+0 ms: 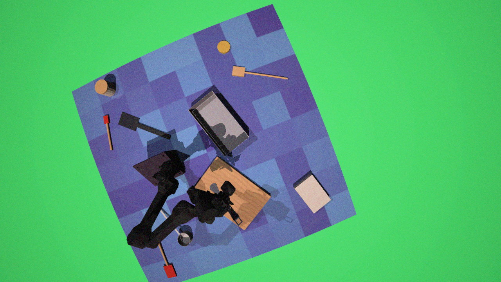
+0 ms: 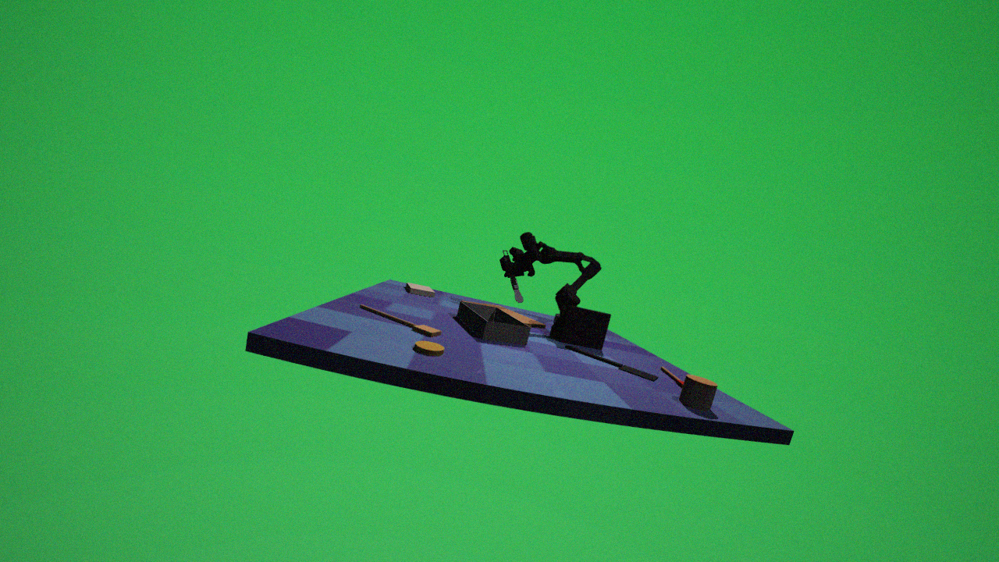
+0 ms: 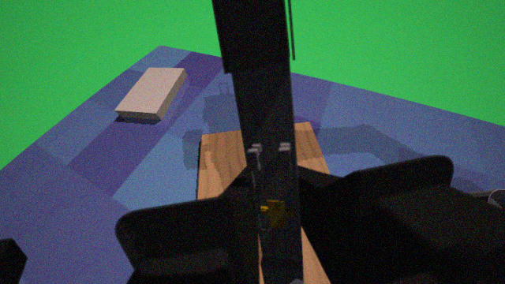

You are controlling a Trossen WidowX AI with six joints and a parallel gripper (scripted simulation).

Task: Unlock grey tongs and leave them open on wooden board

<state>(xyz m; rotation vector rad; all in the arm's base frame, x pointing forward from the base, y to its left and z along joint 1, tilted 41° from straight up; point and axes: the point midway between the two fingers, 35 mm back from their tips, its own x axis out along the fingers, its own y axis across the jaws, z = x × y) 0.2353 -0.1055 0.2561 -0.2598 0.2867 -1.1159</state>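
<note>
Right now my gripper tip is 30 mm to the right of the yellow lock piece, 20 mm below it and 20 mm past it. Also, from my gripper tip: block (390 mm ahead, 170 mm below, 160 mm to the right); roasting tin (380 mm to the left, 150 mm below, 70 mm ahead); wooden board (170 mm below, 20 mm behind, 10 mm to the left).
</note>
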